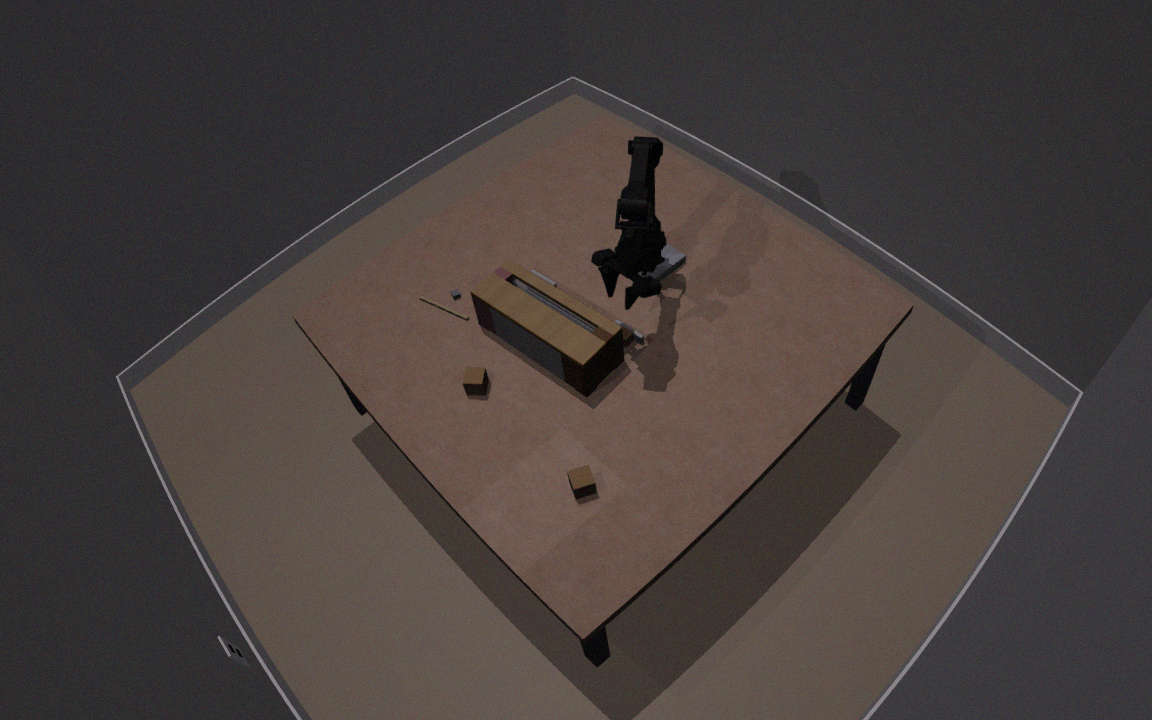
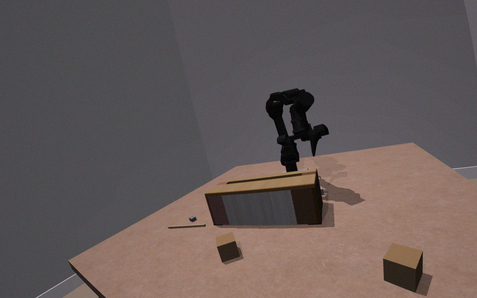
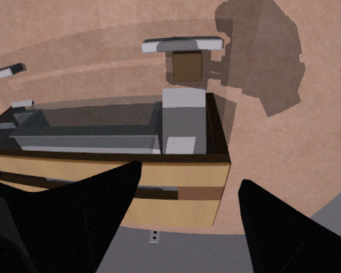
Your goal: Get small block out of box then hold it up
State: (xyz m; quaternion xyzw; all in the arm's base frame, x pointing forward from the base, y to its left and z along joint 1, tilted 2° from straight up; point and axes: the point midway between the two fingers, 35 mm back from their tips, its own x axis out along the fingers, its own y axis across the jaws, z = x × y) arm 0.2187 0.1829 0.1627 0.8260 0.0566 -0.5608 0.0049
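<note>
Right now the tan block is 20 mm behind my gripper tip, 10 mm to the right of it and 150 mm below it. Also, from my gripper tip: wooden box (100 mm ahead, 140 mm to the right, 100 mm below); thin stick (310 mm ahead, 400 mm to the right, 160 mm below); grey piece (260 mm ahead, 420 mm to the right, 160 mm below).
</note>
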